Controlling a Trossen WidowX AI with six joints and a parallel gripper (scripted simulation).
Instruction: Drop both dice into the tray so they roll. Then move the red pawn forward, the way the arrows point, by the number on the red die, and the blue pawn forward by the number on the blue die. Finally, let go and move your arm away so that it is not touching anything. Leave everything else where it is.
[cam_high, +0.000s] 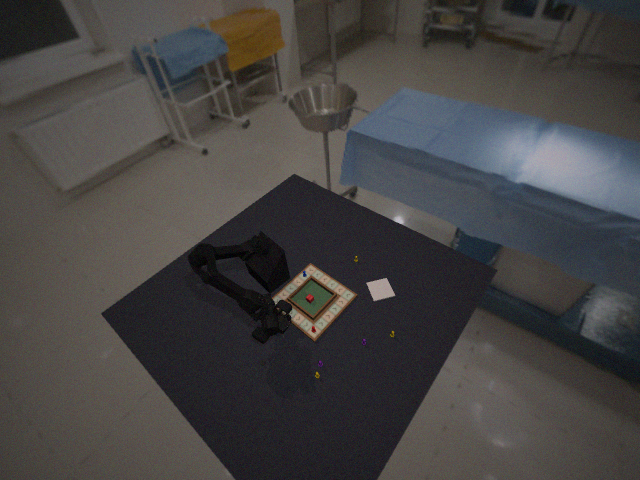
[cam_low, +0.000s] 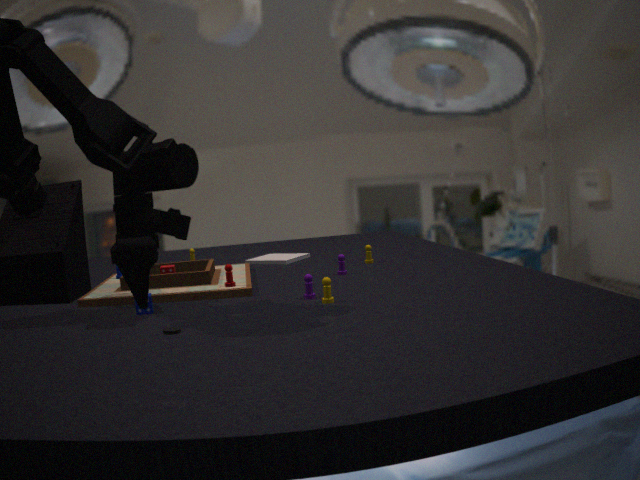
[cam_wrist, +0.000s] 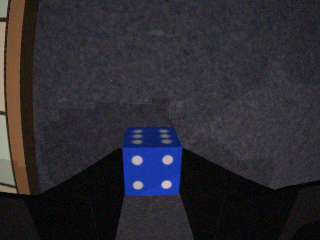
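My gripper tip is 11 cm to the right of the red pawn, 11 cm short of it and 2 cm below it. The rest, counted from my gripper tip: green tray: 21 cm to the left, 1 cm behind; blue pawn: 27 cm to the left, 13 cm behind, 2 cm above; small dark disc: 12 cm to the right, 7 cm ahead, 1 cm below.
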